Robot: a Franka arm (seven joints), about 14 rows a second.
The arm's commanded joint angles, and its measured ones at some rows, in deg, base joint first. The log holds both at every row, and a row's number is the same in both.
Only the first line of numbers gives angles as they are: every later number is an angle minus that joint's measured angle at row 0.
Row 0, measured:
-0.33 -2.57 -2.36 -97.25 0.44 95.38 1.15
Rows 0 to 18, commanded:
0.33 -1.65 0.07 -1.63 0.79 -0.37 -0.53
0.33 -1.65 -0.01 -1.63 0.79 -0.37 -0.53
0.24 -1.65 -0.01 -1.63 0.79 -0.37 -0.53
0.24 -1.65 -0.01 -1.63 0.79 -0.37 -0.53
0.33 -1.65 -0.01 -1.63 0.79 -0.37 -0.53
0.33 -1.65 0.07 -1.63 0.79 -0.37 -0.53
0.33 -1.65 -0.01 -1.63 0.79 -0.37 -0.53
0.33 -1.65 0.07 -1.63 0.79 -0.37 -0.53
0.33 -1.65 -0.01 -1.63 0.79 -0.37 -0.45
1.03 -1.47 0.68 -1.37 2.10 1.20 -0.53
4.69 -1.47 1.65 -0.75 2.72 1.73 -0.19
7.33 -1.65 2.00 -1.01 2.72 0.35 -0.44
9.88 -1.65 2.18 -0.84 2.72 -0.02 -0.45
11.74 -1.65 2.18 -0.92 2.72 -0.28 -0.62
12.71 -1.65 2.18 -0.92 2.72 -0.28 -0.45
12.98 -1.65 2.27 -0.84 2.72 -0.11 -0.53
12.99 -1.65 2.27 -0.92 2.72 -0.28 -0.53
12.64 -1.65 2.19 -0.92 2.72 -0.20 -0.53
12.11 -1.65 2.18 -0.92 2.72 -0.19 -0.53
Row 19, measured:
13.21 -0.38 2.54 0.11 2.11 0.35 0.13
